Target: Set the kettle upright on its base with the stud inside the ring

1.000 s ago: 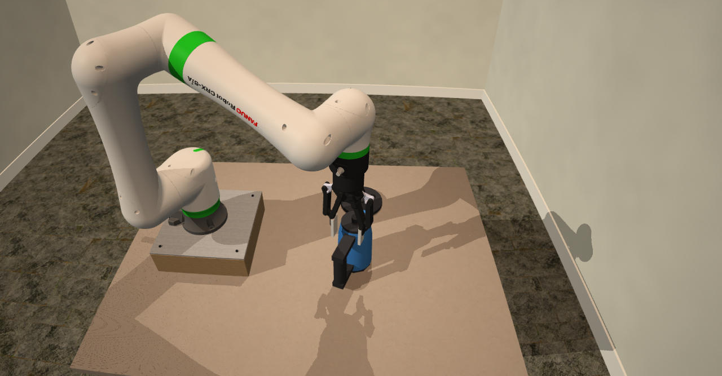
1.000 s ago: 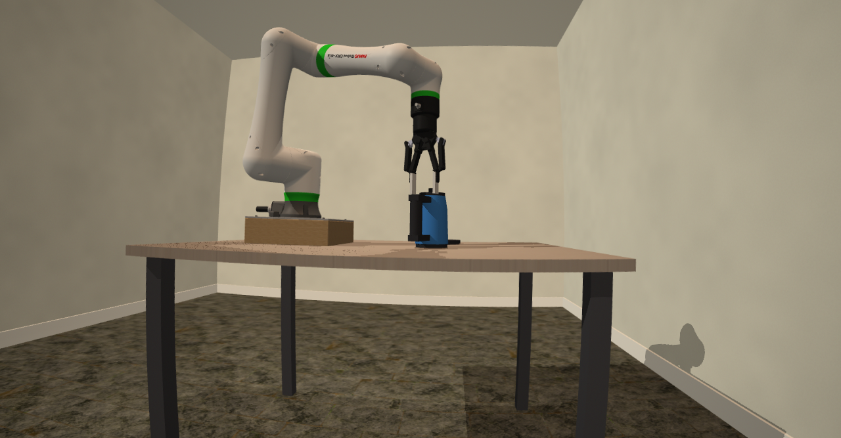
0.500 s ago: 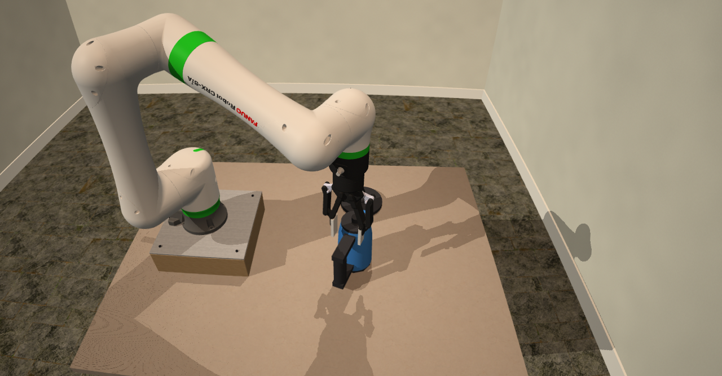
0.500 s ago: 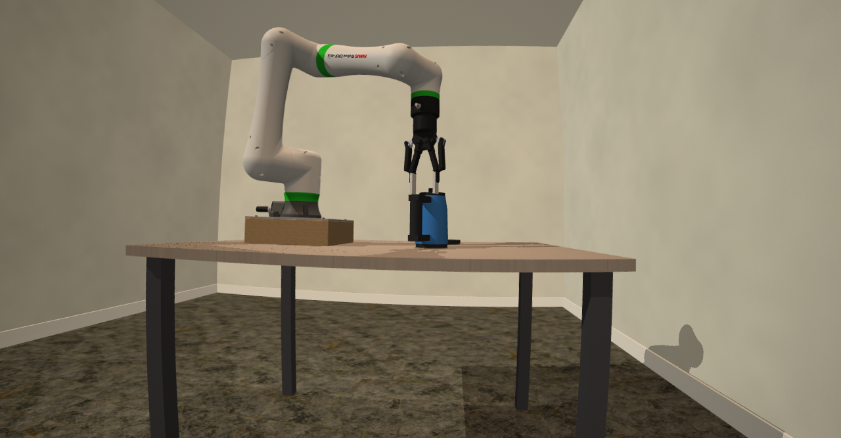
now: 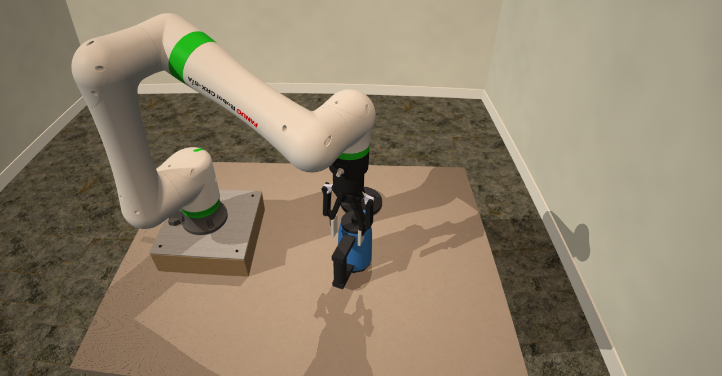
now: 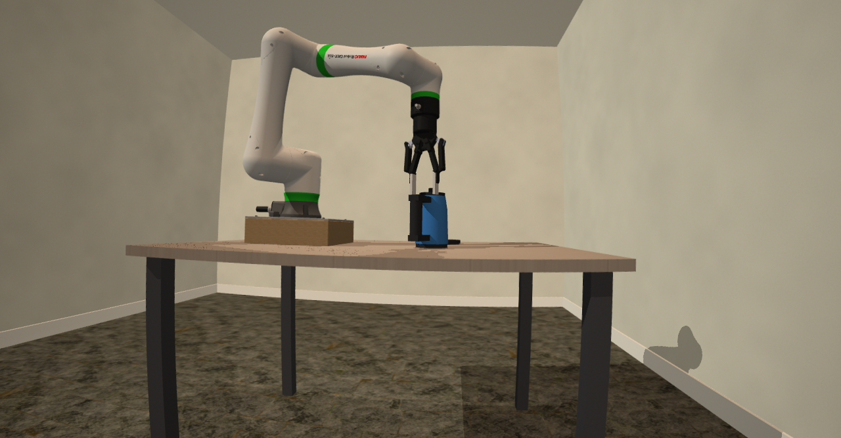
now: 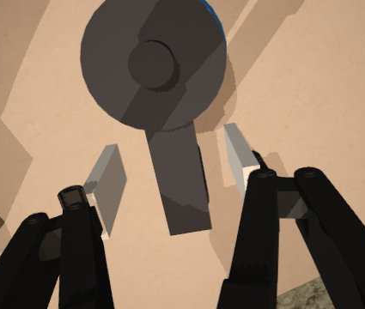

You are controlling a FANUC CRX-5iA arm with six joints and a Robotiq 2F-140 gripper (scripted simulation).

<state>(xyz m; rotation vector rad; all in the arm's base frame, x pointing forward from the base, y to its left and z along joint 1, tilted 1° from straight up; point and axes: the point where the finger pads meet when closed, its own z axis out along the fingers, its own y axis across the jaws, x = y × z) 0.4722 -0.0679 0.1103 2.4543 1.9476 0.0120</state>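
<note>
My hand is 1 cm short of the blue kettle, 3 cm to the right of it and 10 cm above it. From my hand the other things lie so: round black base (32 cm to the left, 18 cm below).
</note>
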